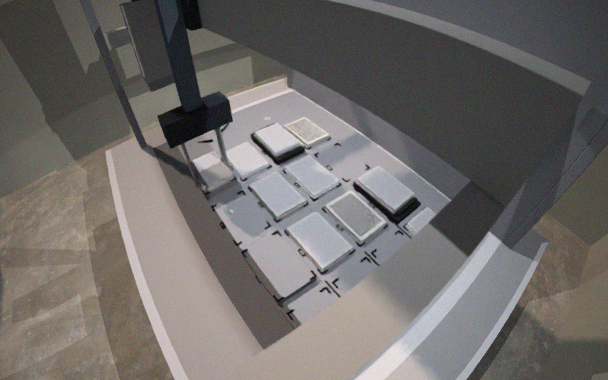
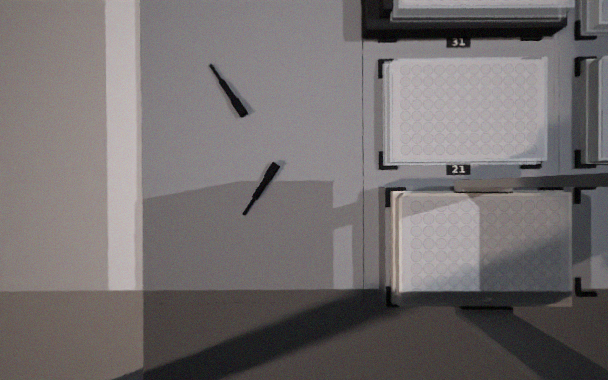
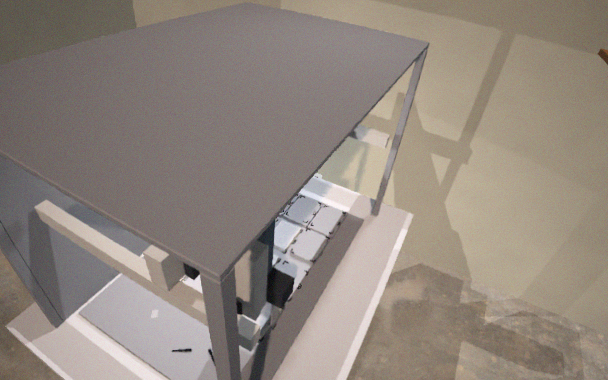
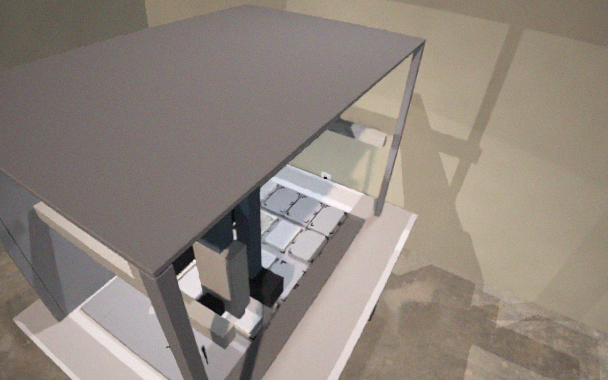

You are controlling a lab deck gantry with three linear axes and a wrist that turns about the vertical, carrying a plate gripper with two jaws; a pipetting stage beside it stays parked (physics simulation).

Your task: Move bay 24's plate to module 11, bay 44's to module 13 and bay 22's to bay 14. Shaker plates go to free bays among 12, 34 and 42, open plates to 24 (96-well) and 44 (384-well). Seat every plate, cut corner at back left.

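Where they show: gripper, fingertip midpoint: (image 1: 210, 170) (image 2: 478, 247) (image 4: 253, 313); robot's base at its link origin: (image 2: 383, 292) (image 3: 260, 343) (image 4: 253, 342).
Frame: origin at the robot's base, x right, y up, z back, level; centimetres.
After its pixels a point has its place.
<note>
My gripper (image 1: 211, 176) {y 2.7, x -4.3, z -6.4 cm} (image 2: 484, 249) {y 2.7, x -4.3, z -6.4 cm} is shut on a lidded plate (image 1: 214, 168) {y 3.4, x -5.4, z -7.4 cm} (image 2: 445, 240) {y 3.4, x -5.0, z -3.5 cm}, its jaws against the front and back long sides. This plate lies level on or barely above module 11 (image 2: 388, 298) {y 2.2, x -0.3, z 0.2 cm}, within the corner marks; any gap below is too small to tell. Its cut corner is not clear. Bay 22's lidded plate (image 1: 278, 194) {y 1.4, x -14.9, z -23.7 cm} sits in the second column. Bay 44's plate (image 1: 419, 220) {y 2.9, x -35.4, z -50.8 cm} is partly hidden by the frame. Module 13 (image 1: 282, 265) {y 1.9, x -4.9, z -40.2 cm} bears no plate. Bay 24 (image 1: 367, 257) {y 1.4, x -19.9, z -49.2 cm} and bay 12 (image 1: 245, 215) {y 0.0, x -5.6, z -23.4 cm} show bare marks.
Bay 21's lidded plate (image 1: 249, 159) {y 1.4, x -15.5, z -8.1 cm} (image 2: 465, 110) {y 1.4, x -14.9, z -6.2 cm} stands directly behind. A black module (image 1: 280, 156) (image 2: 465, 29) with a lidded plate is at 31. An open plate (image 1: 356, 215) {y 1.3, x -25.6, z -39.6 cm} is at 33. Two dark tools (image 2: 228, 90) {y 0.5, x -17.0, z 12.9 cm} (image 2: 261, 188) {y 0.5, x -8.9, z 10.2 cm} lie left of the bays. A frame post (image 1: 117, 85) {y 23.4, x 10.5, z 24.7 cm} rises at left.
</note>
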